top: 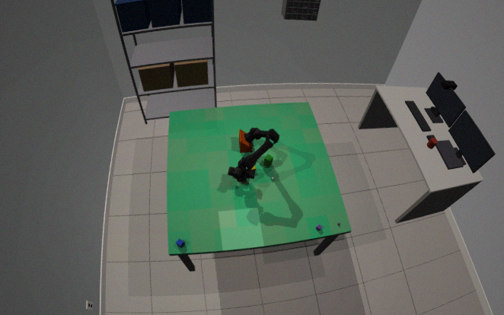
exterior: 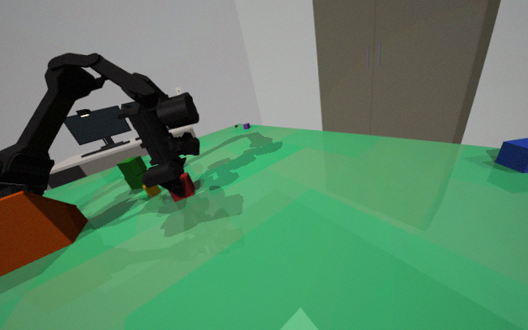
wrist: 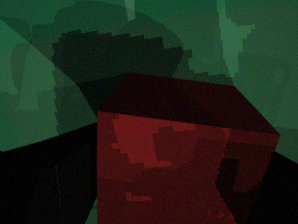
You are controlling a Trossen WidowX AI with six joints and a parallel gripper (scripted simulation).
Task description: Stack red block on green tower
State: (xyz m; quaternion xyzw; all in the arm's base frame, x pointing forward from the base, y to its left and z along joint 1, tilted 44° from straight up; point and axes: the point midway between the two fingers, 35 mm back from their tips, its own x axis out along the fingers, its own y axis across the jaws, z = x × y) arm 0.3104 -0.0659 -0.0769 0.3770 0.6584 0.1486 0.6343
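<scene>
Now: the small yellow block 100 mm to the left of my gripper tip, 70 mm behind it and 10 mm above it. Round my gripper tip: blue block 500 mm to the right, 440 mm ahead, 10 mm above; tiny white piece 230 mm to the left, 40 mm ahead; red block 10 mm above.
</scene>
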